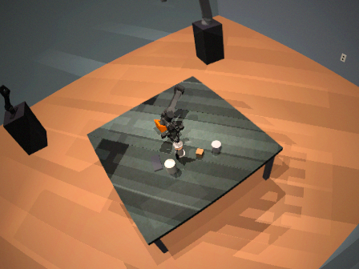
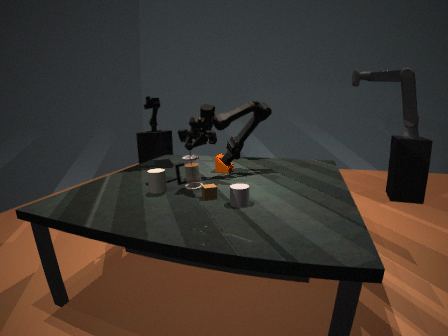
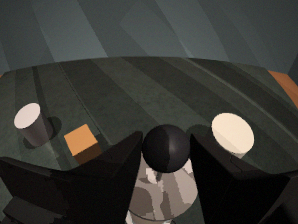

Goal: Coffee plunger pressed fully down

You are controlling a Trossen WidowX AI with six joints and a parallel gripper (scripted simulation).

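My gripper tip is now 1 cm to the left of the coffee press and 10 cm above it.
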